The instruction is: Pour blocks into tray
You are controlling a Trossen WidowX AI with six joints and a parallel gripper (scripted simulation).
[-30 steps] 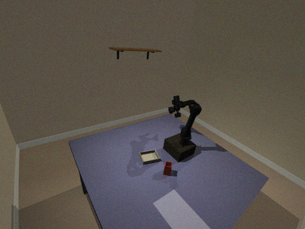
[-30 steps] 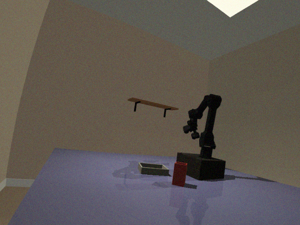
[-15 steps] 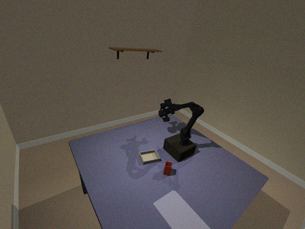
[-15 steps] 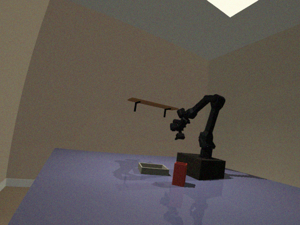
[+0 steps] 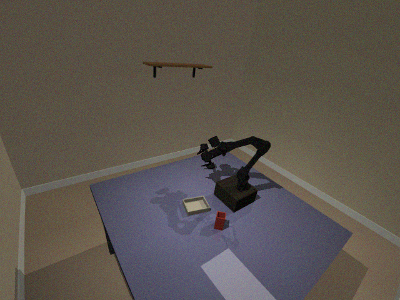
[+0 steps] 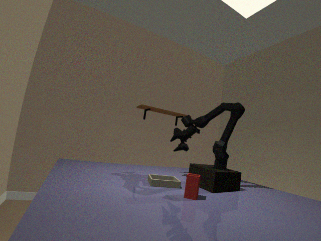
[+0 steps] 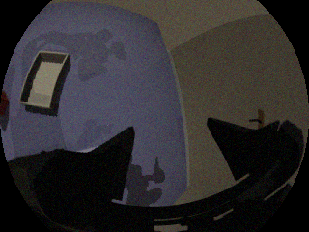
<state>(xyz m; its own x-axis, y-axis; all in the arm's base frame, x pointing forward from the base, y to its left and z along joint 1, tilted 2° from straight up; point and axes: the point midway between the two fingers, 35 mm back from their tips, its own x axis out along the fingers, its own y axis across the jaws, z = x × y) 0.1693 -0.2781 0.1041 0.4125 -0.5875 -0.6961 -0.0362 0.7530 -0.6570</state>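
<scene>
The tall red cup is 44 cm to the left of my gripper tip, 17 cm below it and 8 cm ahead of it.
</scene>
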